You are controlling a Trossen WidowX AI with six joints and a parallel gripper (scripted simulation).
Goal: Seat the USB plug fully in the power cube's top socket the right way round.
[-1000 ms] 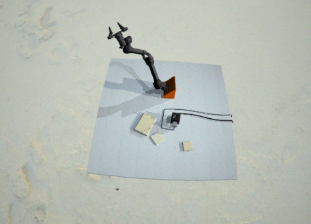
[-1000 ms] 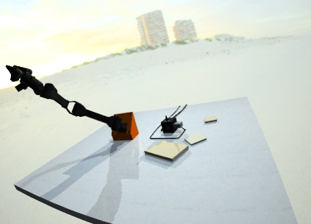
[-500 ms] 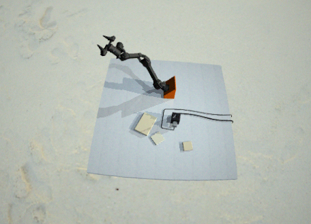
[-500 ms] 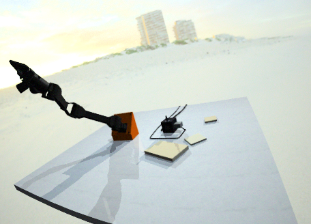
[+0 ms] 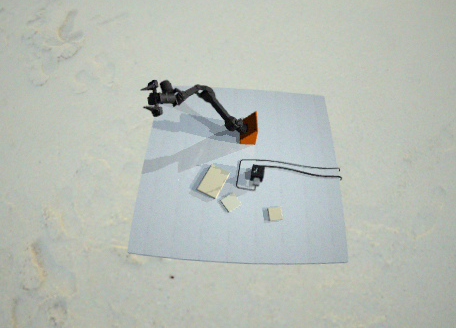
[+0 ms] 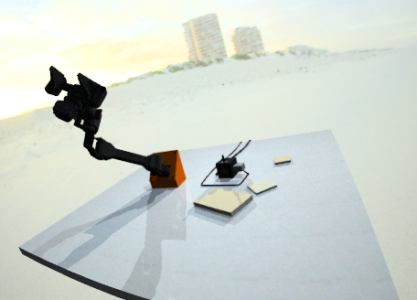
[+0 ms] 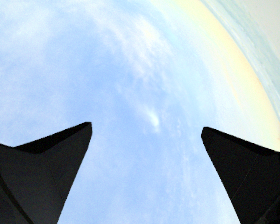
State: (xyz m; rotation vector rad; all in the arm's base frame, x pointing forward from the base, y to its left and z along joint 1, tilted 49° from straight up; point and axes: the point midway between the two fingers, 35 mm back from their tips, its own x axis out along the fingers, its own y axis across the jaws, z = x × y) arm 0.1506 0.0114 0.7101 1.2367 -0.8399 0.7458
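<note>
The USB plug is 61 cm to the left of my gripper tip, 48 cm below it and 11 cm ahead of it. Also, from my gripper tip: silver socket (62 cm to the left, 50 cm below, 11 cm ahead).
</note>
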